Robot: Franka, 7 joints.
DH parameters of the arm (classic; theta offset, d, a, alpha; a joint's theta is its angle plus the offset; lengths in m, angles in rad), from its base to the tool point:
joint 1: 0 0.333 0 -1.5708
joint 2: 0 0 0 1.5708
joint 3: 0 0.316 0.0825 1.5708
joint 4: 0 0 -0.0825 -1.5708
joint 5: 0 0.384 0 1.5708
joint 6: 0 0 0.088 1.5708
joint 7: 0 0.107 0 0
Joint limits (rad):
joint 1: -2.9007..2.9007
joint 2: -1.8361..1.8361
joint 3: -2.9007..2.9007
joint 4: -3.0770..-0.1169
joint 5: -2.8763..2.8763
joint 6: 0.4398..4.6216
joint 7: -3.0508..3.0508
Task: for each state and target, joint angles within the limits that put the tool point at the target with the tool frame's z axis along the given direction. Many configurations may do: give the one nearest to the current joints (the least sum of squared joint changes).
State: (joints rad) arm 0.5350 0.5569 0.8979 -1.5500 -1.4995 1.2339 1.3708
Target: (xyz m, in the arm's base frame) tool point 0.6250 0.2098 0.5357 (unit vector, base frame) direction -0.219 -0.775 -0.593
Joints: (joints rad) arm 0.1291 0.7428 0.7241 -0.8499 -1.2137 0.7900 1.3708
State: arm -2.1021 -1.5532 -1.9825 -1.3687 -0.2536 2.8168 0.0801
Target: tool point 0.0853 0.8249 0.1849 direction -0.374 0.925 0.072
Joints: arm -2.1165 -1.8361 -1.3537 -0.8442 0.3439 2.9978 0.0801
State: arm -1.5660 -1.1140 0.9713 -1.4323 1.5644 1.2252 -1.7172
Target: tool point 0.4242 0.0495 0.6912 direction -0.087 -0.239 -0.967
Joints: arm -1.8378 -1.2121 0.7642 -1.6236 0.7353 0.9611 -1.7172
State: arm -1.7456 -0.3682 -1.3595 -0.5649 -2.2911 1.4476 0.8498
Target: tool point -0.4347 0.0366 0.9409 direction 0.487 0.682 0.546
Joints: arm -1.7476 -0.1231 -1.1503 -1.3506 -2.5756 1.0995 0.8498
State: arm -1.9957 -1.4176 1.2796 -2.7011 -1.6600 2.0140 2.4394
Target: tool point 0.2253 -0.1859 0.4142 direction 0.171 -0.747 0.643
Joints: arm -1.4984 -1.4535 1.1519 -3.0141 -2.0402 2.3780 2.4394
